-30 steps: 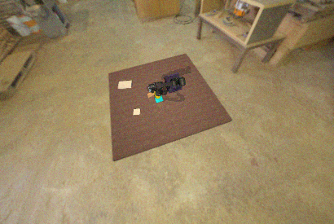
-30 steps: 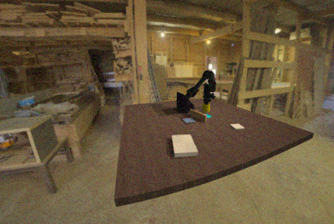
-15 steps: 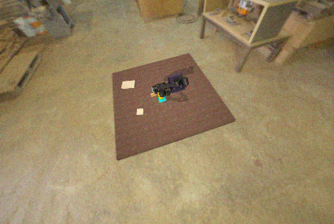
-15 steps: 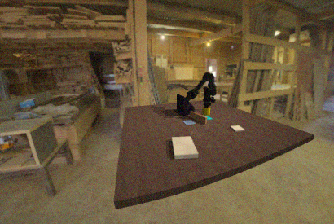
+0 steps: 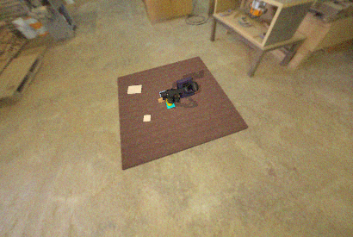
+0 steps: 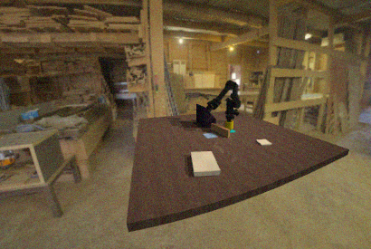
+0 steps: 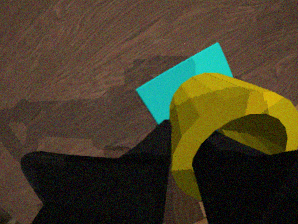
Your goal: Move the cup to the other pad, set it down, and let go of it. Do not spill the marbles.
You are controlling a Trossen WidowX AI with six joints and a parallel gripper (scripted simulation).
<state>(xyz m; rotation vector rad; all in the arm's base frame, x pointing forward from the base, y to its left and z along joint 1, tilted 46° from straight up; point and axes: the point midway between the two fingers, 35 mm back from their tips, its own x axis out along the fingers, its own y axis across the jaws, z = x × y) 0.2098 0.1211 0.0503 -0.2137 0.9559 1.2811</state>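
The cyan pad lies 2 cm ahead of my gripper tip, 2 cm to the right of it and 6 cm below it. Also, from my gripper tip: small wooden block 4 cm ahead, 11 cm to the right, 3 cm below; pale blue pad 6 cm ahead, 21 cm to the right, 6 cm below; yellow cup 2 cm ahead, 2 cm to the right.
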